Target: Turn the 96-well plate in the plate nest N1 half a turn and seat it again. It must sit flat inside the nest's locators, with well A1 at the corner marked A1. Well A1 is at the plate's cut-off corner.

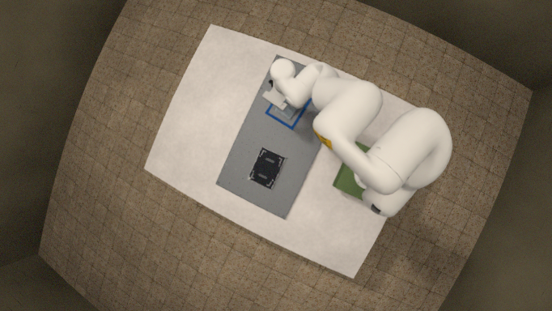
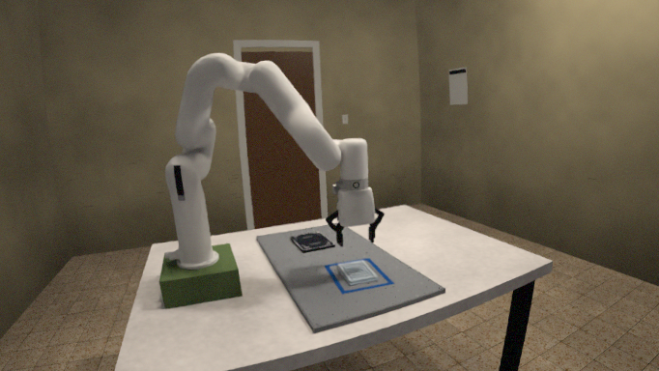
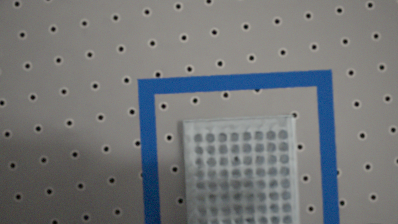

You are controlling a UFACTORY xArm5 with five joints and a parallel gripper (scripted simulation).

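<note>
My hand is 10 cm above the 96-well plate. From my hand the other things lie so: plate nest 32 cm to the left, 10 cm below, 2 cm behind.
</note>
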